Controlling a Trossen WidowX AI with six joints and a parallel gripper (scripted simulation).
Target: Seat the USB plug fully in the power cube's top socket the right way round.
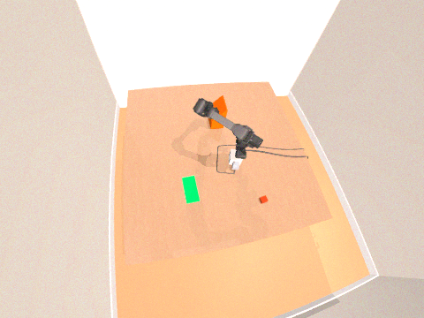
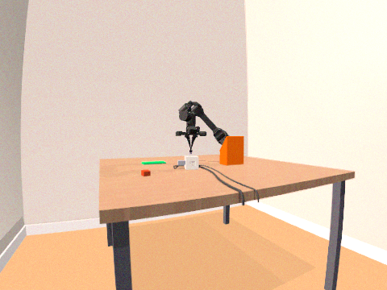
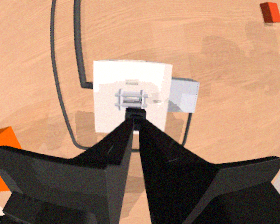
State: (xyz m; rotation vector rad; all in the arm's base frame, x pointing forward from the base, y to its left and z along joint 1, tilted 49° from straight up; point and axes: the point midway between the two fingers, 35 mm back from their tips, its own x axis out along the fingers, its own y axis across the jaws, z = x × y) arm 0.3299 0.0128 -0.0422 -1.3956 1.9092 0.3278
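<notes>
The dark USB plug is 2 cm below my gripper tip. Also, from my gripper tip: USB socket 6 cm below; then flat green strip 11 cm ahead, 34 cm to the right, 12 cm below.
</notes>
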